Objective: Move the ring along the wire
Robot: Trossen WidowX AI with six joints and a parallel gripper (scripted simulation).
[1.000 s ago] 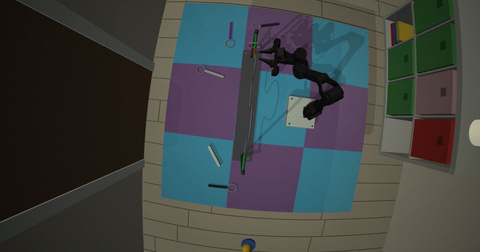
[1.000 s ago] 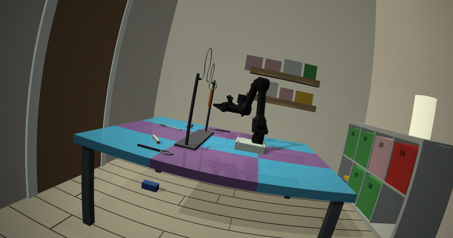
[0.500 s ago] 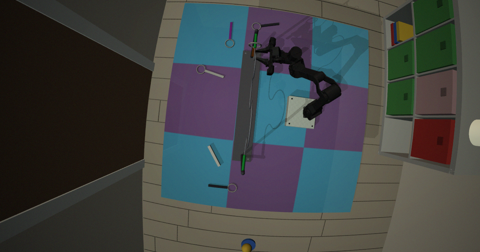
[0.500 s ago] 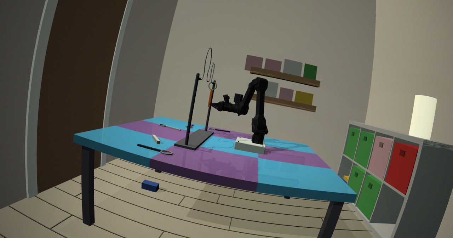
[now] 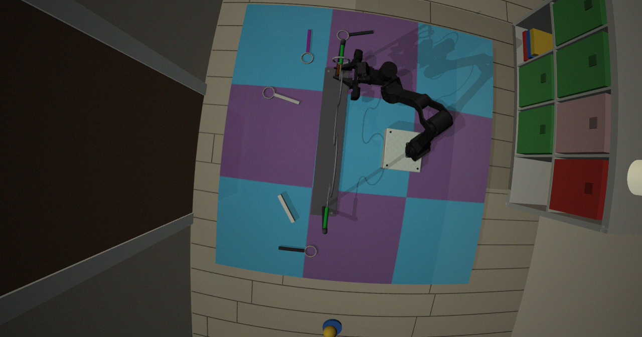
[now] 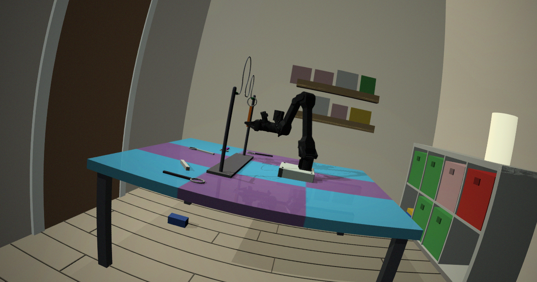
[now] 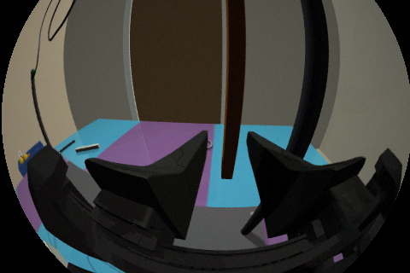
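Right now my gripper tip is 2 cm past the orange-handled ring and 8 cm below it. Round my gripper tip: white bar 18 cm ahead, 55 cm to the left, 20 cm below.
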